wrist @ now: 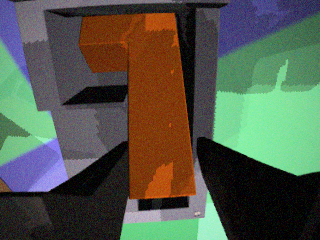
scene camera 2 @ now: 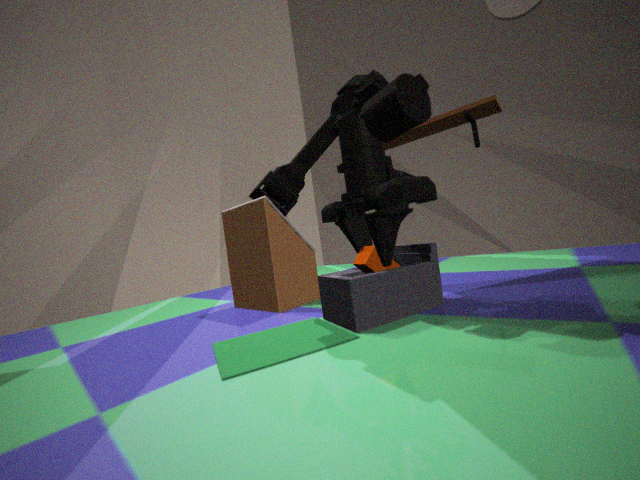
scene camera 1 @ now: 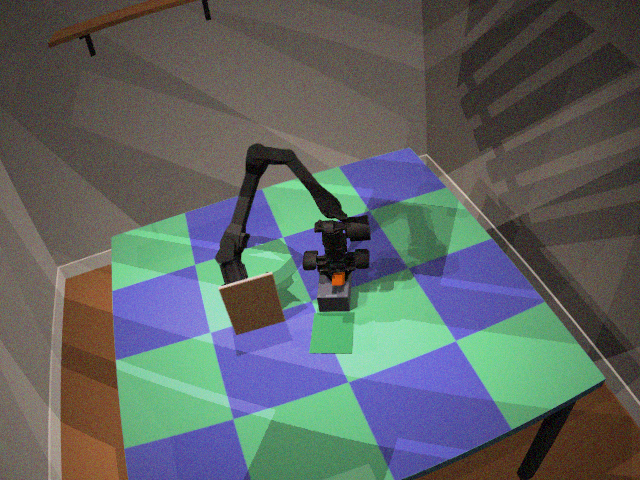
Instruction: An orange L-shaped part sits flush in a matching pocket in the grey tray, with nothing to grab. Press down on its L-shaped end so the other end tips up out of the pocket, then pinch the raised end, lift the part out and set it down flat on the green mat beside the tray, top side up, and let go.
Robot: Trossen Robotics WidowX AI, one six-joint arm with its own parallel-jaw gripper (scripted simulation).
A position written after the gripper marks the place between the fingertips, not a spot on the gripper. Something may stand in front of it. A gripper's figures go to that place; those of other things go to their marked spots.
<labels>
The gripper (wrist: 164,146) is 11 cm from the lens. An orange L-shaped part (wrist: 160,164) is 9 cm from the lens.
</labels>
